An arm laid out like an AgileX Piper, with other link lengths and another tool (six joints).
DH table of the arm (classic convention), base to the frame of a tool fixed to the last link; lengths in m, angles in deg. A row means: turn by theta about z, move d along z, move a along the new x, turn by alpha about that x. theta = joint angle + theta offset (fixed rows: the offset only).
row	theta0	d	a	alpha
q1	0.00	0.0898	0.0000	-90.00
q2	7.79	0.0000	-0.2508	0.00
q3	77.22	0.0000	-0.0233	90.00
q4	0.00	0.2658	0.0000	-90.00
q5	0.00	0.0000	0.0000	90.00
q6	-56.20	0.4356	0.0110	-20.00
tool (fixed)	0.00	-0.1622	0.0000	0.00
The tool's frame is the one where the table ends.
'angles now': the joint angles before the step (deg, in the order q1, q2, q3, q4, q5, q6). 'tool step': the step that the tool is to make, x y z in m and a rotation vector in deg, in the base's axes. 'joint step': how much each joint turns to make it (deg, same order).
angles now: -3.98 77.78 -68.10 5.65 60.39 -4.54
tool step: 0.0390 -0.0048 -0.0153 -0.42 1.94 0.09
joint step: 0.01 10.86 -8.82 -0.54 -0.13 -0.05
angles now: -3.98 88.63 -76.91 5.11 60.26 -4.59
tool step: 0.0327 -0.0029 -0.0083 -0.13 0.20 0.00
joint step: 0.00 7.83 -7.47 -0.14 -0.18 0.00
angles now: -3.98 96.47 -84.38 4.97 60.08 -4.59
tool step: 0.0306 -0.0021 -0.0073 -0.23 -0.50 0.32
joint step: 0.00 6.80 -6.87 -0.04 -0.42 -0.38
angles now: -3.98 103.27 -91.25 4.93 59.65 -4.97
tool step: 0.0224 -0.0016 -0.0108 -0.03 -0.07 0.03
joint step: 0.00 5.54 -5.29 0.00 -0.33 -0.07
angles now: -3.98 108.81 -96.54 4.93 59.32 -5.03
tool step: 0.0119 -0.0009 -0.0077 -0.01 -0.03 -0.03
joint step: 0.01 3.08 -2.77 -0.01 -0.34 0.01
